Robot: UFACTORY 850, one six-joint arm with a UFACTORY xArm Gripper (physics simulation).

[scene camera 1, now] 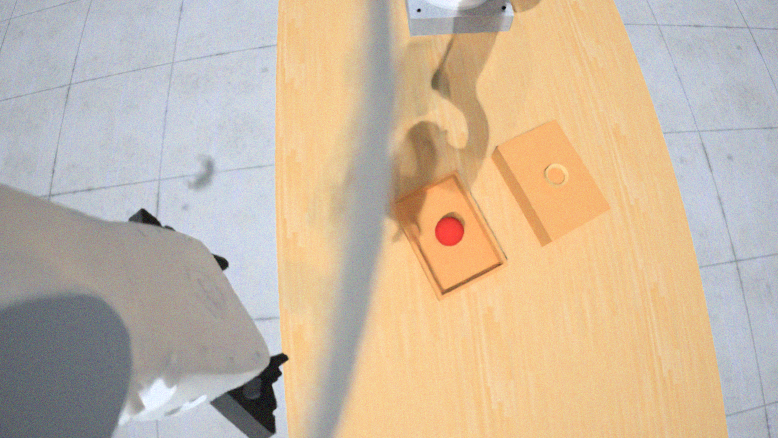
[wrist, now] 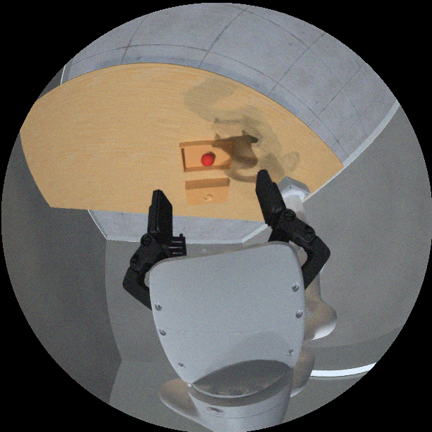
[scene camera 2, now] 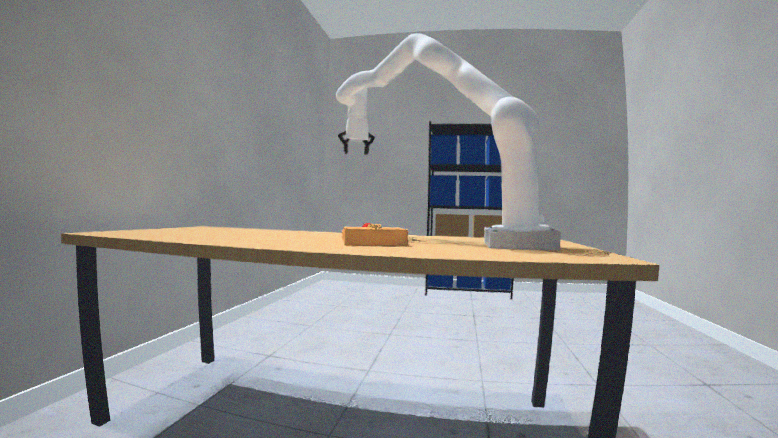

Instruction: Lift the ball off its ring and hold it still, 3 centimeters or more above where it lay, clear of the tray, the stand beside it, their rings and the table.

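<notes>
The red ball [scene camera 1: 449, 231] [scene camera 2: 365, 224] [wrist: 207, 159] sits inside the orange tray [scene camera 1: 462, 267] [wrist: 194, 155], near its middle; its ring is hidden under it. The orange stand [scene camera 1: 577, 209] [scene camera 2: 375, 237] [wrist: 195, 198] is beside the tray, apart from it, with a bare ring [scene camera 1: 566, 173] on top. My gripper [scene camera 2: 356, 152] [wrist: 210, 187] is open and empty, fingers pointing down, high above the table in the scene camera 2 view. In the scene camera 1 view its black parts show at the lower left, with the fingertips partly hidden by the white wrist.
The wooden table [scene camera 1: 544, 353] [scene camera 2: 244, 240] [wrist: 100, 130] carries the tray, the stand and the arm's grey base [scene camera 1: 460, 24] [scene camera 2: 521, 238]. A blurred grey band [scene camera 1: 362, 217] crosses the scene camera 1 view left of the ball. A shelf rack [scene camera 2: 460, 168] stands behind the table.
</notes>
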